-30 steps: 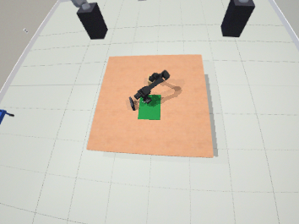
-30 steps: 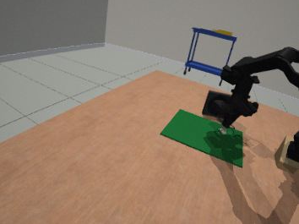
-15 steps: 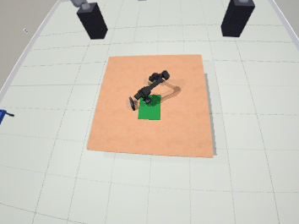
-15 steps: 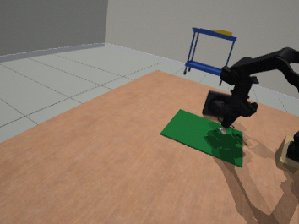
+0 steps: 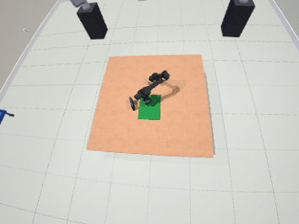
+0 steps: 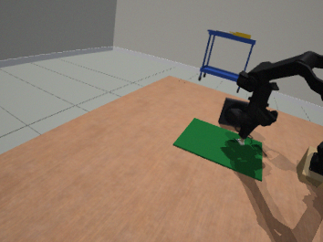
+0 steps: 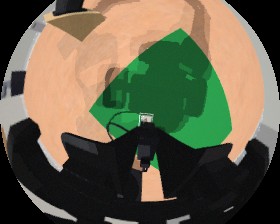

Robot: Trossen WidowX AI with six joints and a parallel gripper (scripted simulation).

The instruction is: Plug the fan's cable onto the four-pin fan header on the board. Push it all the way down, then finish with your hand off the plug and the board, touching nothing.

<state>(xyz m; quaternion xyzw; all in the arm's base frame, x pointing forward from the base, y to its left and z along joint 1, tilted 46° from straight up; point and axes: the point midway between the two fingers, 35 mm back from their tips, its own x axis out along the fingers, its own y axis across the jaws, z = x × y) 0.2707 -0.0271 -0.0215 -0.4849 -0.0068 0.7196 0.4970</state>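
Now: gripper tip 10 mm to the left of the dark fan plug, 10 mm below it and 10 mm short of it. The rest, counted from my gripper tip: black fan: 130 mm to the right, 60 mm ahead, 20 mm above; then white four-pin fan header: 40 mm below, 10 mm to the right; then green board: 60 mm below, 60 mm ahead, 50 mm to the left.
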